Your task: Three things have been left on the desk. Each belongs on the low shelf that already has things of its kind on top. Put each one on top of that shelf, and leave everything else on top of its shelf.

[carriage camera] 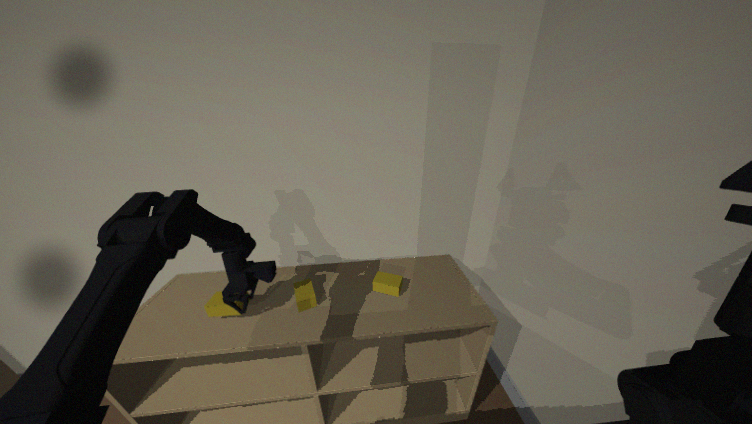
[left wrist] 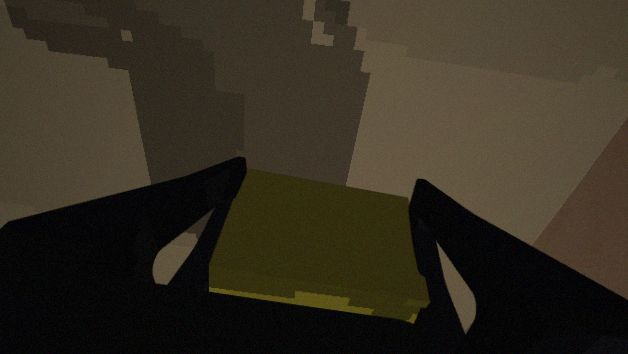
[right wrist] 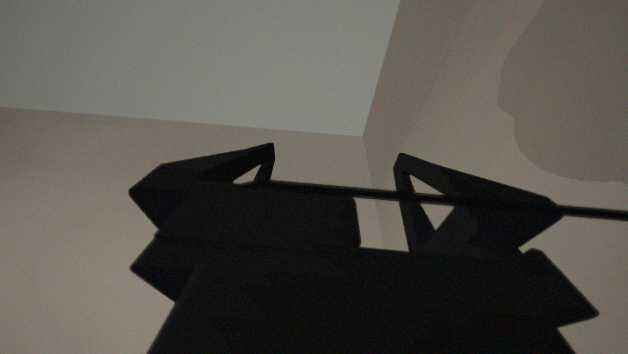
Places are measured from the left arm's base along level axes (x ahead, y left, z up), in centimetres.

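Where they show: left gripper, fingertip midpoint: (carriage camera: 246, 306) (left wrist: 328, 182); right gripper, fingertip midpoint: (right wrist: 334, 155).
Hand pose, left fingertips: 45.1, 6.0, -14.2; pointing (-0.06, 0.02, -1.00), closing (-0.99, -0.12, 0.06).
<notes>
Things, the pixels of their top centre, and the offset from my left fingertips, as dx, dy, dz. Level surfaces: height alone.
- yellow block, top centre: (carriage camera: 226, 297) +0.0, +5.3, +4.1
- upright divider, top centre: (carriage camera: 314, 298) +7.1, -19.9, -5.4
- Brown floor, surface height: dz -64.5
A yellow block (carriage camera: 216, 306) (left wrist: 320, 230) is held between the fingers of my left gripper (carriage camera: 240, 305) (left wrist: 328, 182). It is over the left part of a low light-wood shelf unit (carriage camera: 173, 329) (left wrist: 450, 130); the height of any gap beneath it is hard to judge. Two more yellow blocks rest on the shelf top: one block (carriage camera: 305, 296) near the middle and another block (carriage camera: 387, 283) farther right, towards the back. My right gripper (carriage camera: 735, 196) (right wrist: 334, 155) is open and empty, raised at the right edge of the carriage view. The desk does not show.
The shelf's front has open compartments split by an upright divider (carriage camera: 311, 371). A pale wall (carriage camera: 342, 131) stands behind the shelf. Brown floor (carriage camera: 497, 379) (left wrist: 590, 225) shows beside it. Arm shadows fall across the shelf top and wall. The right wrist view shows a room corner.
</notes>
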